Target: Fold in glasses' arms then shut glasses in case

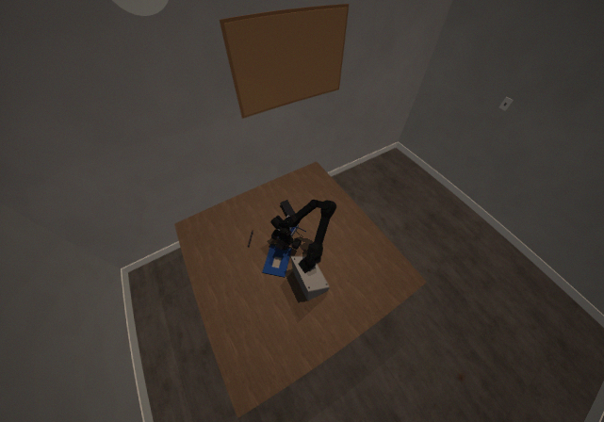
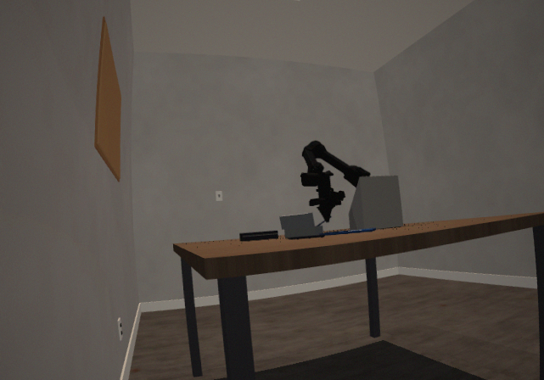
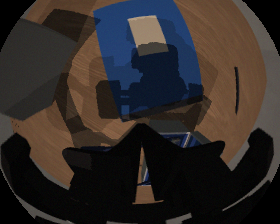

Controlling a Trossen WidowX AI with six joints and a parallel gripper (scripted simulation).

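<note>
My hand is 50 mm short of the glasses, 80 mm to the left of it and 50 mm above it. Also, from my hand: glasses case 100 mm ahead, 60 mm to the right, 40 mm below; dark block 250 mm ahead, 170 mm to the right, 70 mm below.
</note>
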